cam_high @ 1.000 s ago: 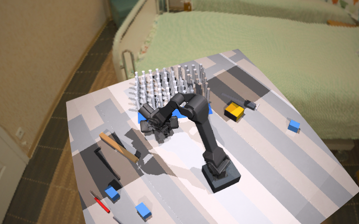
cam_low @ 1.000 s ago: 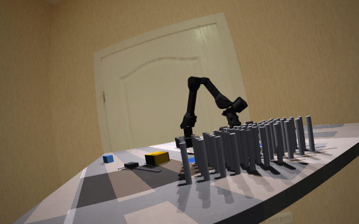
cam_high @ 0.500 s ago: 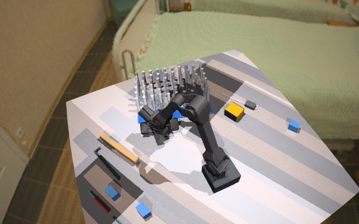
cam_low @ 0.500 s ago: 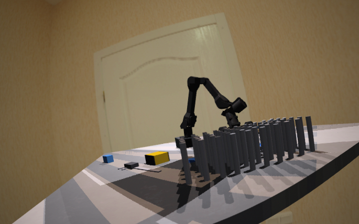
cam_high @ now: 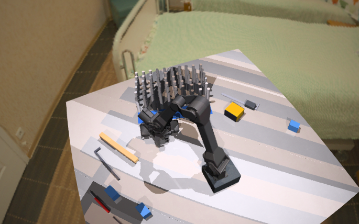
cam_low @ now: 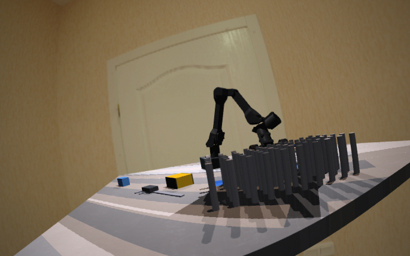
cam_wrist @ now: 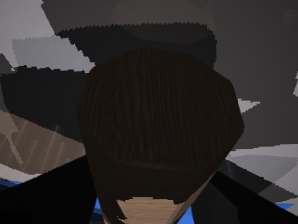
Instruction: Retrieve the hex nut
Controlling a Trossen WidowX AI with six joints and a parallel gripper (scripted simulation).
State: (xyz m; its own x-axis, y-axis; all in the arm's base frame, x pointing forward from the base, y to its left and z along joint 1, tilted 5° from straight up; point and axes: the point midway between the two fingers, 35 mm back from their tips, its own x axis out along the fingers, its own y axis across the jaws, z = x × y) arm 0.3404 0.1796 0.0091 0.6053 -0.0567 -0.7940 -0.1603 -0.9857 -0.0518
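My gripper tip is now 100 mm short of the brown-handled tool and 20 mm to the left of it. Also, from my gripper tip: blue taped strip: 100 mm to the right, 90 mm ahead, 10 mm below; hex nut: 200 mm ahead, 30 mm to the right, 10 mm below; red-handled tool: 400 mm to the left, 300 mm behind.
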